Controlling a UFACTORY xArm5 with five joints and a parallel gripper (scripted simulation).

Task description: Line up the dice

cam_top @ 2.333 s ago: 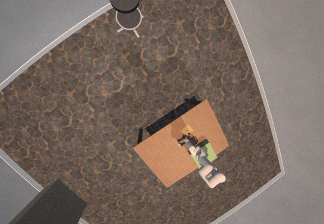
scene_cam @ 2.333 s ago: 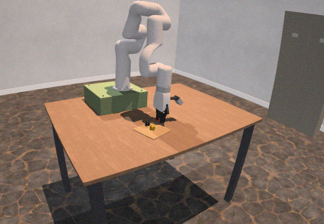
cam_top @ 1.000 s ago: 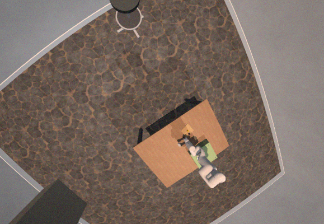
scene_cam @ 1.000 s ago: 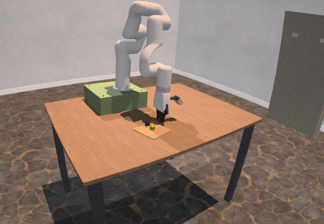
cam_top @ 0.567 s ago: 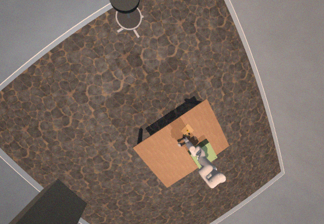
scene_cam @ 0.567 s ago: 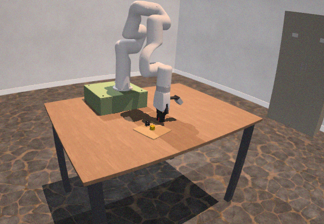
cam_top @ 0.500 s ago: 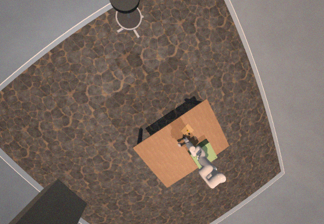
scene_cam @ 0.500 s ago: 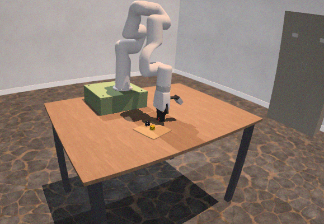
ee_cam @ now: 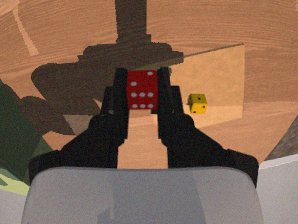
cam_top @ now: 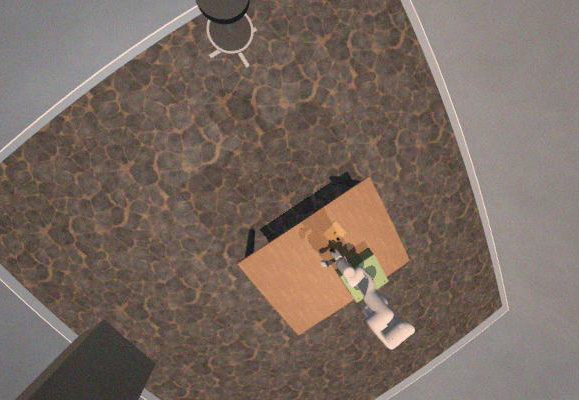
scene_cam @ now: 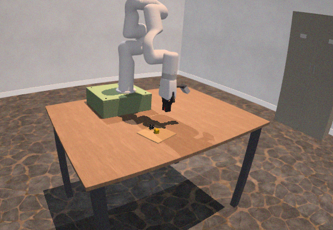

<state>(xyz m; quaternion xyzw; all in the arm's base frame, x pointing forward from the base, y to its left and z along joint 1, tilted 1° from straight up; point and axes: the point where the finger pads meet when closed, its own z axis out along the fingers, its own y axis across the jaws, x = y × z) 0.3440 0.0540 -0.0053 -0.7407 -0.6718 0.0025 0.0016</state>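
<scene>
My gripper is now 60 mm short of the yellow die, 100 mm to the left of it and 90 mm above it. From my hand the other things lie so: black die 10 mm ahead, 90 mm to the right, 90 mm below; red die 10 mm below; tan mat 60 mm ahead, 100 mm to the right, 100 mm below.
</scene>
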